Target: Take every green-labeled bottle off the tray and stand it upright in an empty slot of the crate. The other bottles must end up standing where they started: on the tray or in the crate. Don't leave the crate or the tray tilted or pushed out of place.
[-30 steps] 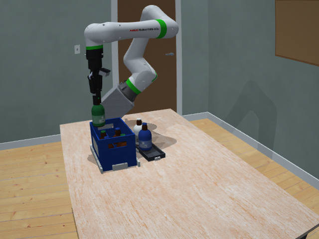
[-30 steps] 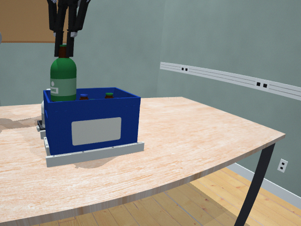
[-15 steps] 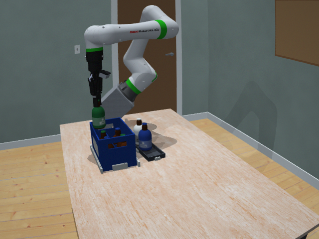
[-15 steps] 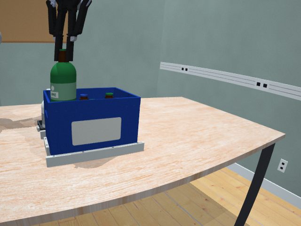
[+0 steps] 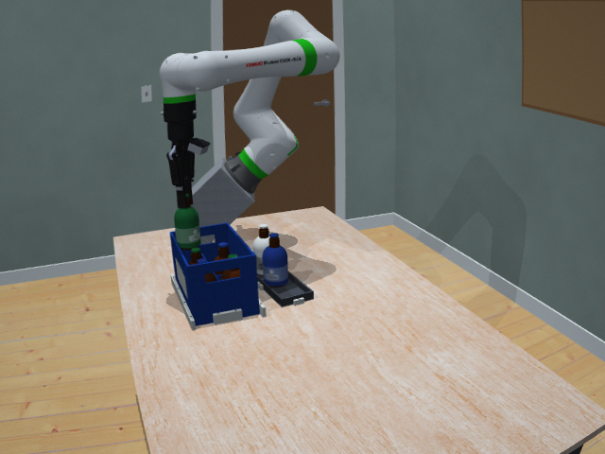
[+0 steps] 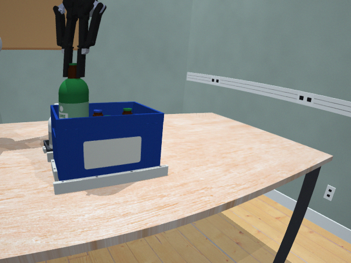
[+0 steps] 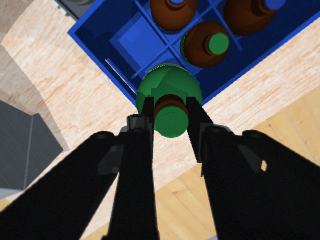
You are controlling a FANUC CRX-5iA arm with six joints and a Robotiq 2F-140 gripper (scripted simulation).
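Right now my hand is 8 cm above the green-labeled bottle. From my hand the other things lie so: white-labeled bottle: 7 cm behind, 23 cm to the left, 21 cm below; blue-labeled bottle: 2 cm ahead, 25 cm to the left, 21 cm below; blue crate: 8 cm ahead, 6 cm to the left, 21 cm below.
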